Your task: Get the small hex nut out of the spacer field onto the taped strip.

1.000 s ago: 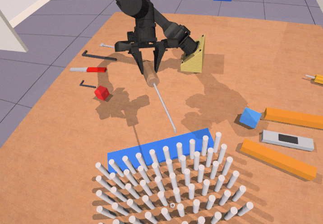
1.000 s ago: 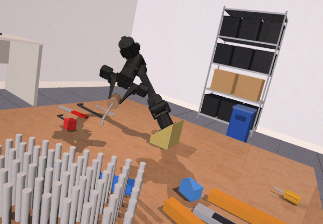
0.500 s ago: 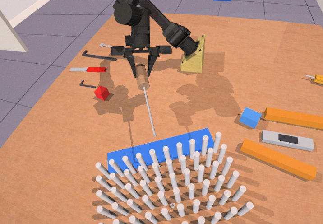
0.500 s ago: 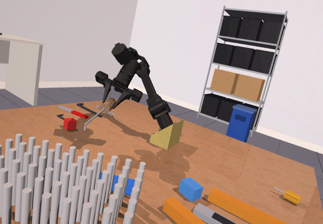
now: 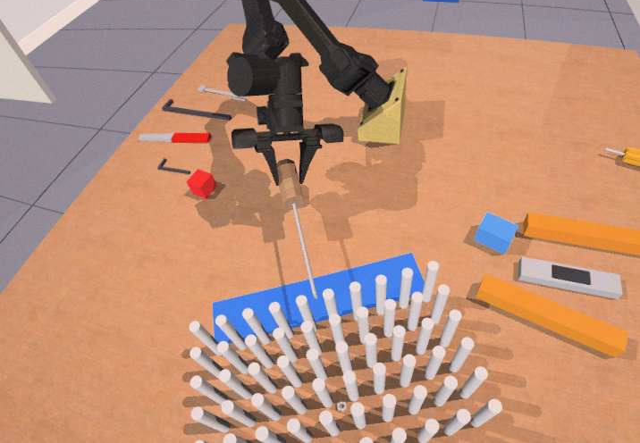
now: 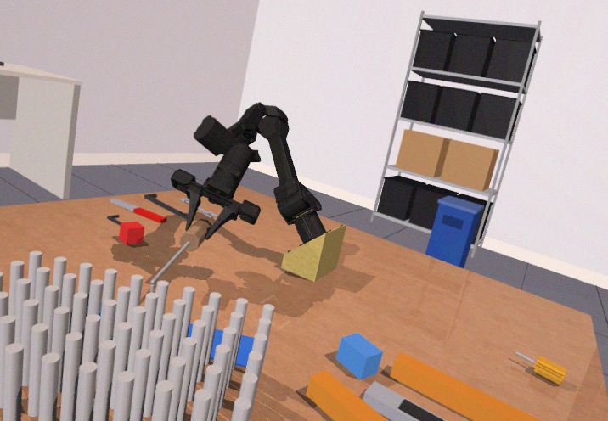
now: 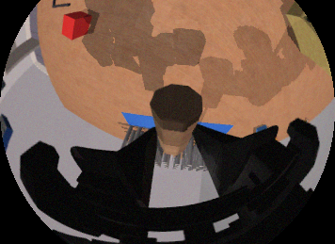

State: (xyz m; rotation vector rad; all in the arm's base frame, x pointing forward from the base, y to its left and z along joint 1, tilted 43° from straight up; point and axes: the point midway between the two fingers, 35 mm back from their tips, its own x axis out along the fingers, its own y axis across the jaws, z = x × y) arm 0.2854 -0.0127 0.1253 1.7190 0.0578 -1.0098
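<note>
Right now my gripper tip is 15 cm short of the blue taped strip, 10 cm above it and 9 cm to the right of it. From my gripper tip the other things lie so: hex nut (30 cm ahead, 18 cm to the left, 10 cm below); hook tool (9 cm ahead, 6 cm to the left, 1 cm below); red cube (23 cm to the right, 9 cm below, 2 cm behind).
</note>
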